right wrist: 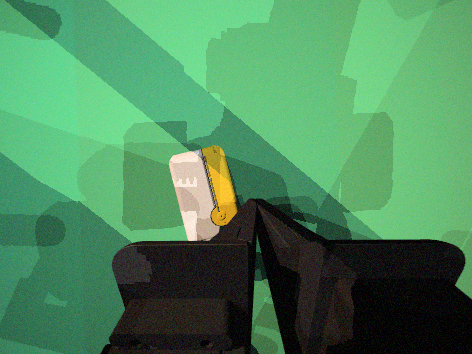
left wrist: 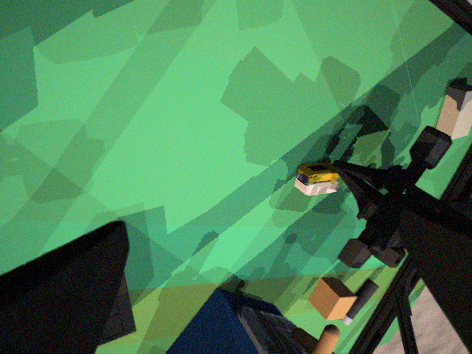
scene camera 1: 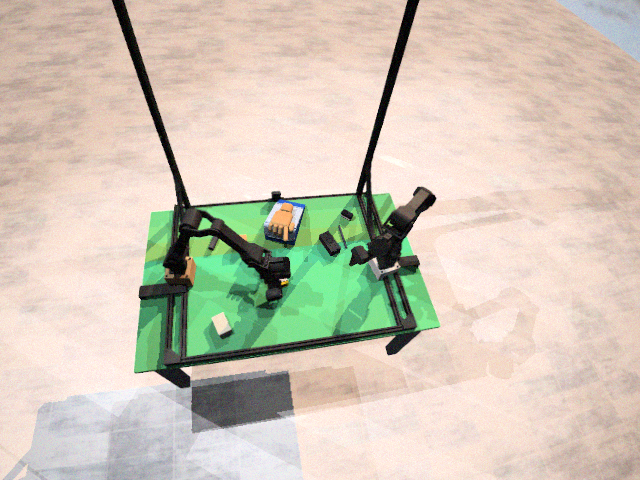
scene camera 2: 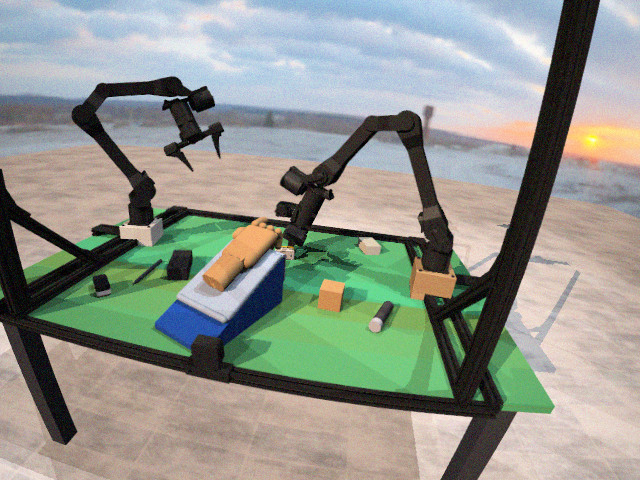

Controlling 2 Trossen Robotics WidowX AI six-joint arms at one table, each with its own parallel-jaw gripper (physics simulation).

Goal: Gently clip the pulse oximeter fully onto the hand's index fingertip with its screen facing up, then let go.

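Frame: origin at the left arm's base, x back, y down, z right, level; metres.
Seen in the pictures: left gripper, between the fingertips: (left wrist: 264,227) (scene camera 2: 206,165); right gripper, between the fingertips: (right wrist: 254,205) (left wrist: 334,162) (scene camera 1: 280,288) (scene camera 2: 289,247); left arm's base, origin of its link: (scene camera 2: 141,222); right arm's base, origin of its link: (scene camera 1: 178,267) (scene camera 2: 434,267).
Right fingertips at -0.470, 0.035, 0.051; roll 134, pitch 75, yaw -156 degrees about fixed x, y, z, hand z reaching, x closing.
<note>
Pixels of each thing's top centre, then the offset from my right fingertips to it, as dx, dy, dz.
- pulse oximeter, centre of its top: (right wrist: 207,198) (left wrist: 326,183) (scene camera 2: 285,247) (scene camera 1: 281,281) +0.012, -0.008, +0.026
- black box, centre of its top: (left wrist: 106,308) (scene camera 2: 180,258) (scene camera 1: 330,241) +0.287, -0.012, +0.142
- pen, centre of its top: (scene camera 2: 147,270) (scene camera 1: 342,235) +0.367, +0.014, +0.169
- small black item, centre of its top: (scene camera 2: 100,279) (scene camera 1: 347,212) +0.438, -0.009, +0.269
- orange cube, centre of its top: (left wrist: 341,308) (scene camera 2: 332,286) -0.094, -0.026, +0.273
- dark cylinder, centre of its top: (scene camera 2: 383,310) (left wrist: 363,306) (scene camera 1: 214,238) -0.201, -0.004, +0.333
- cream block, centre of its top: (left wrist: 467,114) (scene camera 2: 369,241) (scene camera 1: 221,323) -0.266, -0.006, -0.067
The pulse oximeter (scene camera 1: 283,282) (scene camera 2: 285,252) (left wrist: 317,178) (right wrist: 192,192), yellow over white, is on the green table. Its dark screen faces up in the left wrist view. The tan hand (scene camera 1: 283,219) (scene camera 2: 251,242) lies on a blue wedge (scene camera 2: 258,304) (left wrist: 200,320) with a pale top; its index fingertip carries no oximeter. My right gripper (scene camera 2: 295,243) (left wrist: 334,162) (right wrist: 254,205) is shut and empty, its tips low beside the oximeter's yellow part; I cannot tell whether they touch. My left gripper (scene camera 2: 205,164) is wide open and empty, high above the table.
A black box (scene camera 1: 329,243) (scene camera 2: 179,264), a pen (scene camera 1: 342,236) (scene camera 2: 147,271) and a small black item (scene camera 1: 346,214) (scene camera 2: 101,284) lie beside the wedge. Opposite are an orange cube (scene camera 2: 330,295) (left wrist: 332,299) and a dark cylinder (scene camera 2: 381,316) (left wrist: 361,301). A cream block (scene camera 1: 221,323) (scene camera 2: 369,245) lies farther off.
</note>
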